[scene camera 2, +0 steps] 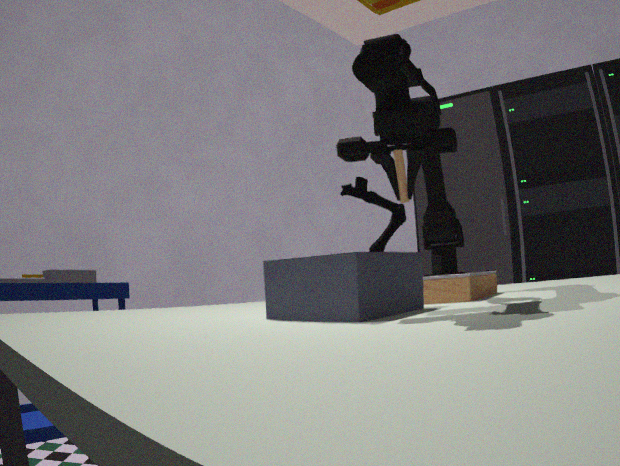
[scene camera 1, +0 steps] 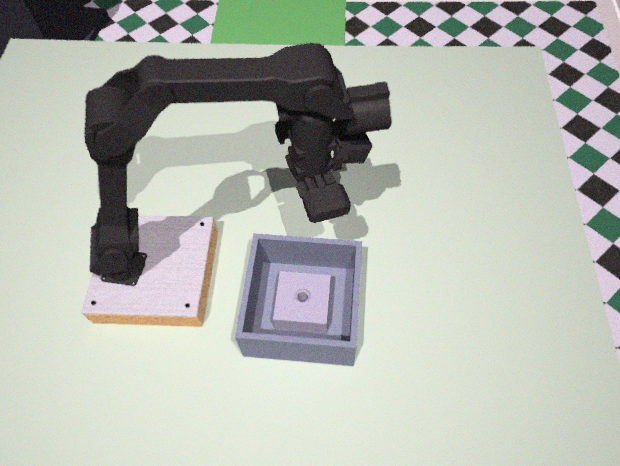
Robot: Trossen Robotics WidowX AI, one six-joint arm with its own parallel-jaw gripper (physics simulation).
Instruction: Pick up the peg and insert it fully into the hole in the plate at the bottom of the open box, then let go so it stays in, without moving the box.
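Note:
The tan wooden peg is held between the fingers of my gripper, nearly upright with a slight tilt, its lower end at the fingertips. The gripper is shut on it, high above the table, and in scene camera 1 it appears behind the box; there the arm hides the peg and the fingertips. The grey-blue open box stands upright on the table. Inside it lies the pale pinkish plate with a round hole at its middle, and no peg shows in the hole. The box walls hide the plate in scene camera 2.
The arm's base stands on a wooden board to the left of the box in scene camera 1, with a gap between them. The arm's shadow falls on the table behind the box. Dark cabinets stand in the background.

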